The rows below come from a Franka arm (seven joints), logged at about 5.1 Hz.
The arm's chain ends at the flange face. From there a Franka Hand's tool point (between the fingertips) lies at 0.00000 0.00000 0.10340 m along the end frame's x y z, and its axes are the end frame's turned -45 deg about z.
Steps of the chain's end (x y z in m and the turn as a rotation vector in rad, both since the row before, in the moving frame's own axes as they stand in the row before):
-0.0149 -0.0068 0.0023 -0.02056 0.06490 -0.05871
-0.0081 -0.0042 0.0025 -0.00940 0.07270 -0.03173
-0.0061 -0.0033 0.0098 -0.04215 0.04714 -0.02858
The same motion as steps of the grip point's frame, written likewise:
-0.0023 -0.0092 0.0021 -0.06043 0.03135 -0.05871
0.0020 -0.0028 0.0022 -0.05805 0.04476 -0.03173
-0.0015 -0.0001 0.0096 -0.06314 0.00353 -0.02858

